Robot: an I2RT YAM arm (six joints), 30 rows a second.
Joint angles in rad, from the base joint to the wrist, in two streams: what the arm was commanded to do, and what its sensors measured. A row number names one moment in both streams.
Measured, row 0:
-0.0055, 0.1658, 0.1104, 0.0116, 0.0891, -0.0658
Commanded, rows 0 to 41:
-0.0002, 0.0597, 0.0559, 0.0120, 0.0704, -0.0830
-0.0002, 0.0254, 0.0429, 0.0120, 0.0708, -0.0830
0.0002, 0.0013, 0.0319, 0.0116, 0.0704, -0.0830
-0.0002, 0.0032, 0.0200, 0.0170, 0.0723, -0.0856
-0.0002, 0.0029, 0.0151, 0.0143, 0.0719, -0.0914
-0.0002, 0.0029, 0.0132, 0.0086, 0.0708, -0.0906
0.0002, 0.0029, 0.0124, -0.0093, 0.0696, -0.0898
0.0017, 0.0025, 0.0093, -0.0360, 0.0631, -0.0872
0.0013, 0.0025, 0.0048, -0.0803, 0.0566, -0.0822
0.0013, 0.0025, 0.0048, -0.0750, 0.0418, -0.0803
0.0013, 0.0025, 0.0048, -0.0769, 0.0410, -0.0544
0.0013, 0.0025, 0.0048, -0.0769, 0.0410, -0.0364
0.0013, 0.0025, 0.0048, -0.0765, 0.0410, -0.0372
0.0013, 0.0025, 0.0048, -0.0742, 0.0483, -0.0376
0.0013, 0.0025, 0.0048, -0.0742, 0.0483, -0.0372
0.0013, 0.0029, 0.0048, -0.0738, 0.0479, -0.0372
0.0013, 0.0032, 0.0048, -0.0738, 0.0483, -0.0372
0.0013, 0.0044, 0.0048, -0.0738, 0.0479, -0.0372
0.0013, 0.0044, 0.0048, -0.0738, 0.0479, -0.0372
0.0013, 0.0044, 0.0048, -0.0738, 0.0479, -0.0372
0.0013, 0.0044, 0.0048, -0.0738, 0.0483, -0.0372
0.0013, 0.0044, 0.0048, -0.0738, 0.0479, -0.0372
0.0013, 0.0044, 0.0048, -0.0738, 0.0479, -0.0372
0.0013, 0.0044, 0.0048, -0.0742, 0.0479, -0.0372
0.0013, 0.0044, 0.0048, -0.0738, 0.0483, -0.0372
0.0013, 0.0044, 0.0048, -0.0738, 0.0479, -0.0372
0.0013, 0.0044, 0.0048, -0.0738, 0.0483, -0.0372
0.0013, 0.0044, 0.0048, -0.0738, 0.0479, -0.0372
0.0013, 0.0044, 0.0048, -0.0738, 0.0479, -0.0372
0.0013, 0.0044, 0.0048, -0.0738, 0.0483, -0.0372
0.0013, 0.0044, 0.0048, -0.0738, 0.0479, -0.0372
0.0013, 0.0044, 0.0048, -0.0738, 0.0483, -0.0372
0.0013, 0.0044, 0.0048, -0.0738, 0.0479, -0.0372
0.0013, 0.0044, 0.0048, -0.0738, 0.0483, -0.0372
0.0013, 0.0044, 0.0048, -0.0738, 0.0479, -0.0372
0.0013, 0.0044, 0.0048, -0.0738, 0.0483, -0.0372
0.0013, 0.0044, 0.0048, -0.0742, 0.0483, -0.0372
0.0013, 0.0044, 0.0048, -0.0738, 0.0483, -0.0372
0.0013, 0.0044, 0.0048, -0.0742, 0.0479, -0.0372
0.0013, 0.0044, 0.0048, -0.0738, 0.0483, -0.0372
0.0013, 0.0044, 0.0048, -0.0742, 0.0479, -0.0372
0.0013, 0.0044, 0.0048, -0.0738, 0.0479, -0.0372
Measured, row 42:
-0.0055, 0.0132, 0.0135, -0.0788, 0.0582, -0.0498
